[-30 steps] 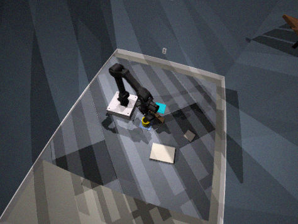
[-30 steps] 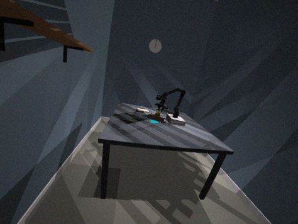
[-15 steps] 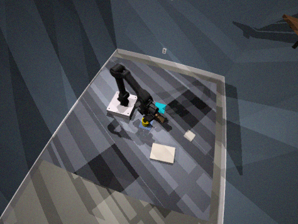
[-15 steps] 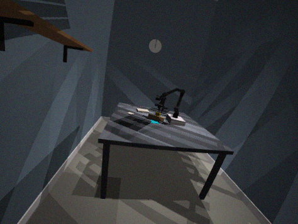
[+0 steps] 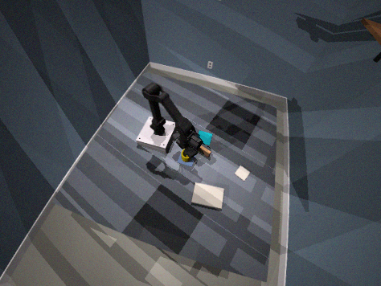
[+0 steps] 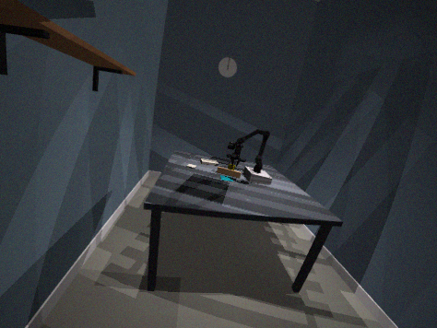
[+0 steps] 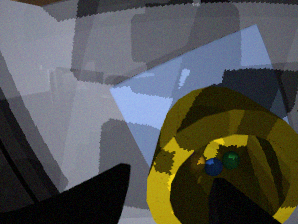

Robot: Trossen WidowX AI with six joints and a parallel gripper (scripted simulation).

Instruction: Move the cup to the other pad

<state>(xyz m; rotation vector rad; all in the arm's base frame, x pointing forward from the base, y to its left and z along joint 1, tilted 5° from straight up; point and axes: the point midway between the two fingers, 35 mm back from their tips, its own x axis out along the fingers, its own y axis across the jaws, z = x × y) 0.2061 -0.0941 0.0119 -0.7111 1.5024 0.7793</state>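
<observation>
Right now my gripper tip is 3 cm above the yellow cup, 2 cm to the left of it and 2 cm short of it. The rest, counted from my gripper tip: wooden block (8 cm to the left, 6 cm ahead, 5 cm below); cyan pad (18 cm to the left, 10 cm ahead, 8 cm below); pale blue pad (8 cm below, 2 cm ahead, 1 cm to the right).
</observation>
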